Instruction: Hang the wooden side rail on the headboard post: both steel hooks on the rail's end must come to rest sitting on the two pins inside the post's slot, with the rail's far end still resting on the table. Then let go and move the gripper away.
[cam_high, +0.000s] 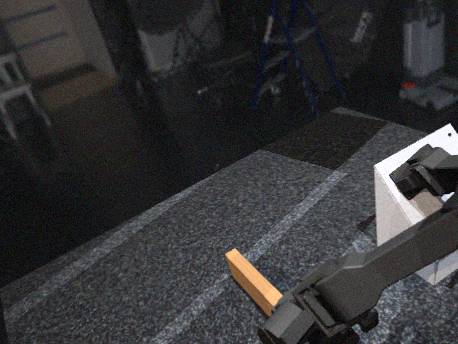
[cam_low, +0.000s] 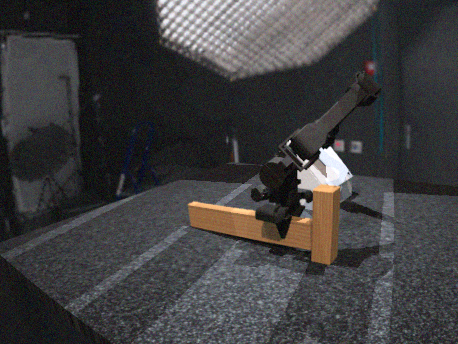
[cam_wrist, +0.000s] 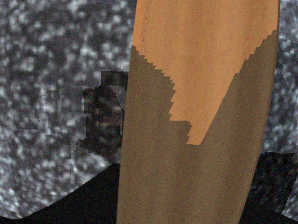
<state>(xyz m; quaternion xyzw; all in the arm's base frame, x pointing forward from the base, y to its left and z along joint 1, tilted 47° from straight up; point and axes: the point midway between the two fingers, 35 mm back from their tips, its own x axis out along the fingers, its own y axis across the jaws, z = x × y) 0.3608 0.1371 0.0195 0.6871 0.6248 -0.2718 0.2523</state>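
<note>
My gripper tip is 11 cm to the right of the wooden headboard post and 4 cm below it.
</note>
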